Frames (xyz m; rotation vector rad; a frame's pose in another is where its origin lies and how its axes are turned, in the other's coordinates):
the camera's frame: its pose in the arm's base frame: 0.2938 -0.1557 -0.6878 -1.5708 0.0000 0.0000
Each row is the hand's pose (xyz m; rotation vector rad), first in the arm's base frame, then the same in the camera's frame.
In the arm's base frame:
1: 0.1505 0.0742 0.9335 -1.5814 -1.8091 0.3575
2: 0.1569 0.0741 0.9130 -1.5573 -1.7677 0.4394
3: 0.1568 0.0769 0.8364 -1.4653 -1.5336 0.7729
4: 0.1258 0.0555 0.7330 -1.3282 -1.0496 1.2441
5: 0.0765 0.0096 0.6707 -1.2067 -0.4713 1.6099
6: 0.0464 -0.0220 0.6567 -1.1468 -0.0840 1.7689
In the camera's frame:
1: -0.1433 -1.6213 0.2299 -0.4154 -1.3280 -0.8898
2: -0.1369 -1.6008 0.2298 -0.3822 -1.3589 -0.8178
3: -0.1370 -1.5242 0.2326 -0.2486 -1.4449 -0.4765
4: -0.1680 -1.4208 0.2112 -0.0796 -1.4697 0.1246
5: -0.2173 -1.3585 0.1653 0.0164 -1.3538 0.7407
6: -0.2474 -1.3445 0.1337 0.0325 -1.2112 1.1014

